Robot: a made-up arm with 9 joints.
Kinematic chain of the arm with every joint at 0, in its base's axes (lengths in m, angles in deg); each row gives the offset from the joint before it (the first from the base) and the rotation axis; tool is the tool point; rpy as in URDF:
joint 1: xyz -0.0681 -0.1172 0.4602 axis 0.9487 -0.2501 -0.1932
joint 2: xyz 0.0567 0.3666 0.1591 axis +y
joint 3: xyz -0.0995 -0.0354 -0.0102 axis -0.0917 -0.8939 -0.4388
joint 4: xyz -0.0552 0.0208 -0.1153 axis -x
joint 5: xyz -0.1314 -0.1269 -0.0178 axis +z
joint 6: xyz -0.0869 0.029 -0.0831 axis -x
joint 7: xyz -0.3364 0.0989 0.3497 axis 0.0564 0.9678 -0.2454
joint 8: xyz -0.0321 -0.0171 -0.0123 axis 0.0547 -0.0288 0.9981
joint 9: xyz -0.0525 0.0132 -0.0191 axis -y
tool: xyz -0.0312 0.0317 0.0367 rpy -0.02 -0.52 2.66
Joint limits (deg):
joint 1: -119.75..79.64
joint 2: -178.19..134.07
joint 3: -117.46..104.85
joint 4: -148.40..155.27
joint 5: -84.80..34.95
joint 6: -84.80..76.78
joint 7: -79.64..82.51
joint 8: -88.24..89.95
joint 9: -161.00..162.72
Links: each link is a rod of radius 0.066 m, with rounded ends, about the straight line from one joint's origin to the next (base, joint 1, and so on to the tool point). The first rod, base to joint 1, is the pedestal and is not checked.
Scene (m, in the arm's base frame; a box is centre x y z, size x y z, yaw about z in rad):
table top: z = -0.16
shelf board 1: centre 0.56 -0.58 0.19 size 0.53 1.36 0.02 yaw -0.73
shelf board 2: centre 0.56 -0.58 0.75 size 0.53 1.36 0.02 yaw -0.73
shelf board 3: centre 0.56 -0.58 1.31 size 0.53 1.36 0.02 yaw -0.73
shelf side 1: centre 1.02 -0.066 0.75 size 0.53 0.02 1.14 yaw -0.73
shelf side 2: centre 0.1 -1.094 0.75 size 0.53 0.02 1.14 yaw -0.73
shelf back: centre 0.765 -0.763 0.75 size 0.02 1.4 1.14 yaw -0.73
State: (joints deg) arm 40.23 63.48 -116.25 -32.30 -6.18 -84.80 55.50 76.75 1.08
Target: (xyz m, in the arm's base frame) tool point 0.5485 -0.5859 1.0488
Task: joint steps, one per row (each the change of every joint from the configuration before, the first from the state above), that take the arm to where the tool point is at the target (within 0.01 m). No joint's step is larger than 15 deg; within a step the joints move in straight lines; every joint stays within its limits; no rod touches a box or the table.
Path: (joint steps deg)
1: -13.43 2.52 0.22 6.36 12.22 6.93 4.51 1.94 -3.57
2: -13.44 2.52 0.23 6.37 12.21 6.92 4.51 1.93 -3.56
3: -13.43 2.52 0.22 6.36 12.22 6.93 4.51 1.94 -3.57
4: -11.04 3.70 4.51 -12.68 -3.91 3.03 -1.19 -1.23 2.40
5: -11.04 3.70 4.51 -12.68 -3.91 3.04 -1.19 -1.24 2.39
6: -11.04 3.70 4.50 -12.67 -3.91 3.03 -1.19 -1.24 2.39
7: 12.78 3.80 1.05 -8.58 -6.06 -7.47 -3.12 -0.55 2.59
8: 12.78 3.79 1.05 -8.58 -6.06 -7.47 -3.12 -0.55 2.59
9: 12.79 3.79 1.05 -8.57 -6.05 -7.47 -3.12 -0.56 2.59
10: 12.78 3.80 1.05 -8.58 -6.06 -7.47 -3.12 -0.55 2.59

